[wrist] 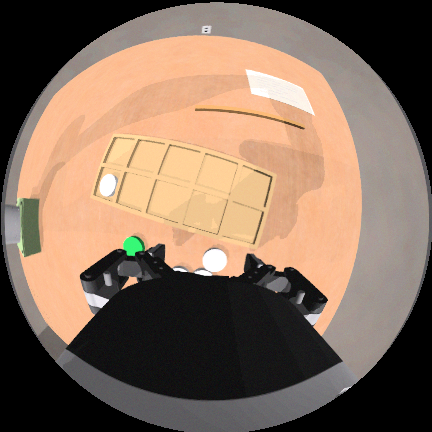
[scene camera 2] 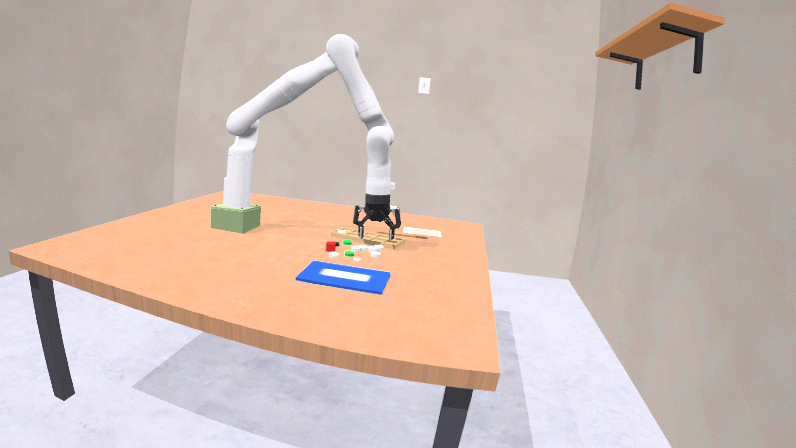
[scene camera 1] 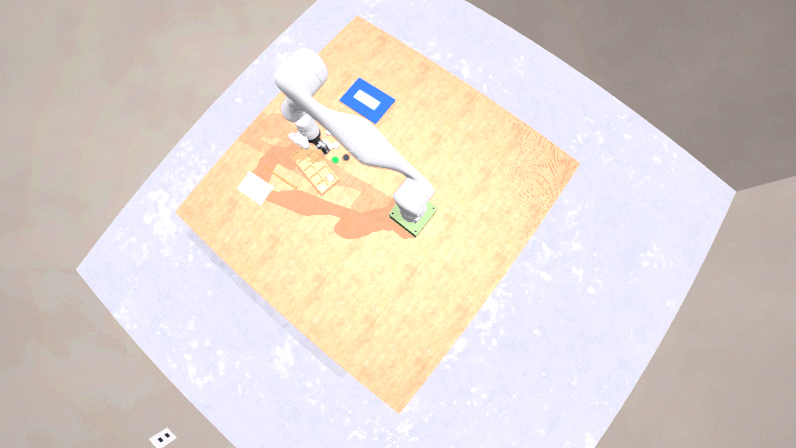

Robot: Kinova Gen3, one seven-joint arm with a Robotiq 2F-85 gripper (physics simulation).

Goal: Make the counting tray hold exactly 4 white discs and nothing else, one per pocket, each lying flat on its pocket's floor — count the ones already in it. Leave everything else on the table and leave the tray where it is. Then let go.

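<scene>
The tan counting tray (scene camera 1: 323,192) (scene camera 2: 402,243) (wrist: 266,211) has two rows of pockets. One white disc (scene camera 1: 330,178) (scene camera 2: 342,231) (wrist: 108,185) lies in a corner pocket at the robot-base end; the other pockets look empty. My gripper (scene camera 2: 376,237) (wrist: 204,257) is open and empty, low beside the tray's long side. A loose white disc (wrist: 214,260) shows between the spread fingertips in the wrist view. Two more white discs (wrist: 180,269) (wrist: 203,272) are partly hidden by the gripper body. Other loose white discs (scene camera 2: 334,254) (scene camera 2: 375,254) lie nearer scene camera 2.
A green disc (scene camera 1: 335,159) (scene camera 2: 347,242) (wrist: 134,246) lies by the left finger. A second green disc (scene camera 2: 349,253), a red block (scene camera 2: 330,246) and a black piece (scene camera 1: 345,157) are near. A blue panel (scene camera 1: 384,105) (scene camera 2: 311,272), a stick (wrist: 250,114) and paper (scene camera 1: 255,188) (wrist: 281,92) lie farther off.
</scene>
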